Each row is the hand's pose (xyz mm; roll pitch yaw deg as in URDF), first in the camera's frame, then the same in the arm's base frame.
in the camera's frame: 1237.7 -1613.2 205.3 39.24 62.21 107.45
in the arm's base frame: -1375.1 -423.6 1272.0 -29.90 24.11 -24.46
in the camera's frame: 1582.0 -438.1 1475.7 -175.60 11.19 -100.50
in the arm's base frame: -1003.1 673.2 2603.1 -115.62 35.16 -153.26
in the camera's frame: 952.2 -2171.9 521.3 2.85 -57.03 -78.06
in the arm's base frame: -1997.6 -223.4 1015.5 65.79 -19.46 159.41
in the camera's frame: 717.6 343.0 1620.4 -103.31 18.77 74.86
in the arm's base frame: -342.0 1584.9 2271.3 -148.59 -20.32 -3.35
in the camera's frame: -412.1 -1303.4 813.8 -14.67 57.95 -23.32
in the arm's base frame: -1302.0 1131.5 397.7 24.79 7.22 -78.09
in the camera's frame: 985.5 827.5 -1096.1 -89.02 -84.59 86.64
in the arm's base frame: 1400.4 -318.0 1256.8 156.73 -33.22 119.29
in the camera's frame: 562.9 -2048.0 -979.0 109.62 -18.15 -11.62
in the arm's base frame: -1126.1 -993.8 -16.4 171.22 -55.42 -131.81
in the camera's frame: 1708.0 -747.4 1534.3 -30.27 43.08 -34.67
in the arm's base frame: -1308.3 527.1 2624.3 16.87 1.36 -93.55
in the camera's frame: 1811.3 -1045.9 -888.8 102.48 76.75 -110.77
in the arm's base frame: -379.7 -1345.4 1358.4 -129.89 39.62 -67.17
